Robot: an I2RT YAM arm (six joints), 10 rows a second.
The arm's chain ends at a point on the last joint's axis. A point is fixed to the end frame.
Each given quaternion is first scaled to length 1.
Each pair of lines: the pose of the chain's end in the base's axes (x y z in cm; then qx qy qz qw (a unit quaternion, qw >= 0)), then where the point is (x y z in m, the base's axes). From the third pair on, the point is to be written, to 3 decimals.
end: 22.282 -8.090 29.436 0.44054 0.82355 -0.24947 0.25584
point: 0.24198 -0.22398 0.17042
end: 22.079 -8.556 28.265 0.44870 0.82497 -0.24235 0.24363
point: 0.23655 -0.22545 0.15465
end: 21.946 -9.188 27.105 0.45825 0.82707 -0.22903 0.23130
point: 0.233 -0.227 0.138
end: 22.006 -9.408 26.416 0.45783 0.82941 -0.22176 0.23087
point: 0.235 -0.227 0.129
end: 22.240 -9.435 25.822 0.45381 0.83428 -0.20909 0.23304
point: 0.241 -0.225 0.121
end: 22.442 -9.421 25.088 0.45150 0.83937 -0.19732 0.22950
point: 0.245 -0.221 0.110
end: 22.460 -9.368 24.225 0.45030 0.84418 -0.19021 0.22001
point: 0.244 -0.217 0.099
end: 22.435 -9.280 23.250 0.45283 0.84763 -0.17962 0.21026
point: 0.243 -0.212 0.085
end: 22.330 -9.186 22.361 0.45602 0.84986 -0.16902 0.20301
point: 0.241 -0.207 0.073
